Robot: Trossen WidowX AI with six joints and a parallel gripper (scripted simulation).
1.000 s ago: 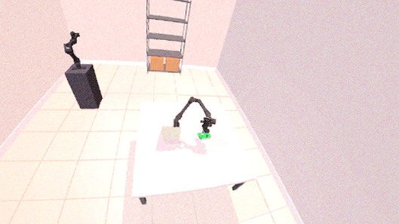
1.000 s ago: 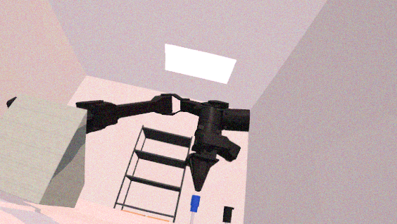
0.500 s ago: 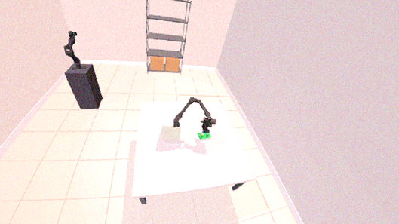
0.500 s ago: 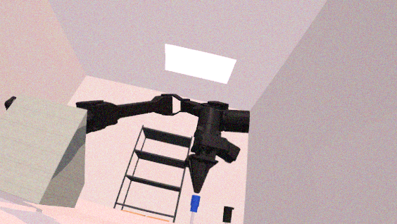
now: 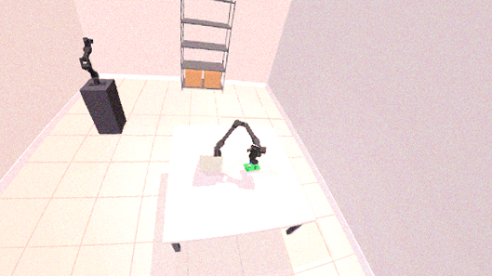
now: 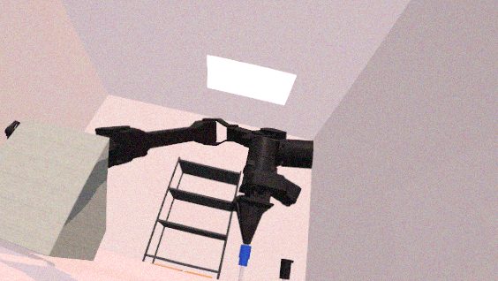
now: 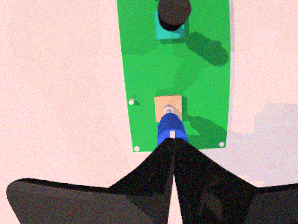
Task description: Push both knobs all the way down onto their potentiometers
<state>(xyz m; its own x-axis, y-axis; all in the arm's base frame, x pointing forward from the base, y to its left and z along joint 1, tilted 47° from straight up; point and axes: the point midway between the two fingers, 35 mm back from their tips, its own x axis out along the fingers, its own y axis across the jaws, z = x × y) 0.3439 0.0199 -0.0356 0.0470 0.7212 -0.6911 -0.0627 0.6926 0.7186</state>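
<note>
Right now my gripper tip is 20 mm above the blue knob. From my gripper tip the other things lie so: black knob (70 mm ahead, 30 mm below).
</note>
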